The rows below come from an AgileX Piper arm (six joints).
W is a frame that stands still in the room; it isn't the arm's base.
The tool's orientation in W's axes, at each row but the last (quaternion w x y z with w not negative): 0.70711 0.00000 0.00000 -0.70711; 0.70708 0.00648 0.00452 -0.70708; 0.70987 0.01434 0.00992 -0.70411; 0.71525 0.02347 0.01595 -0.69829; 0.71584 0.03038 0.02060 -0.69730; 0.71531 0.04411 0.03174 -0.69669; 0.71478 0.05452 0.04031 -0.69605; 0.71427 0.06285 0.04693 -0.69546; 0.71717 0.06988 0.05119 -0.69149; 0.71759 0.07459 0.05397 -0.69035; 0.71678 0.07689 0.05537 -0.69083; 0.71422 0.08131 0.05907 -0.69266; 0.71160 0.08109 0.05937 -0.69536
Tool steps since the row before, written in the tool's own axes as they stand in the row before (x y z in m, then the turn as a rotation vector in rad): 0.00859 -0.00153 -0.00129 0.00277 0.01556 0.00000; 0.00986 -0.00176 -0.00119 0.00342 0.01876 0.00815; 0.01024 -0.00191 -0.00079 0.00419 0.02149 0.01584; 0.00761 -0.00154 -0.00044 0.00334 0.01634 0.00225; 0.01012 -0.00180 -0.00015 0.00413 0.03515 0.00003; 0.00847 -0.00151 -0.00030 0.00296 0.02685 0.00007; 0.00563 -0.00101 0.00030 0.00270 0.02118 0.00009; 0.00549 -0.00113 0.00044 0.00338 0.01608 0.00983; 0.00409 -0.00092 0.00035 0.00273 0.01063 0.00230; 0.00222 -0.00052 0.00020 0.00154 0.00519 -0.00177; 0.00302 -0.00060 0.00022 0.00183 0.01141 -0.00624; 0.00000 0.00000 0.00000 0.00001 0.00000 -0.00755; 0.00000 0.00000 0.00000 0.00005 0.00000 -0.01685
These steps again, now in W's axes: -0.00153 -0.00859 -0.00129 0.01556 -0.00277 0.00000; -0.00176 -0.00984 -0.00135 0.01874 -0.00355 0.00815; -0.00182 -0.01022 -0.00115 0.02143 -0.00456 0.01582; -0.00135 -0.00761 -0.00088 0.01639 -0.00307 0.00225; -0.00153 -0.01013 -0.00090 0.03524 -0.00322 0.00025; -0.00127 -0.00842 -0.00123 0.02692 -0.00227 0.00026; -0.00086 -0.00564 -0.00048 0.02124 -0.00216 0.00019; -0.00098 -0.00552 -0.00044 0.01597 -0.00446 0.00958; -0.00077 -0.00412 -0.00038 0.01067 -0.00272 0.00211; -0.00043 -0.00224 -0.00022 0.00529 -0.00101 -0.00185; -0.00049 -0.00303 -0.00036 0.01164 -0.00025 -0.00608; 0.00000 0.00000 0.00000 0.00021 0.00148 -0.00740; 0.00000 0.00000 0.00000 0.00048 0.00329 -0.01652
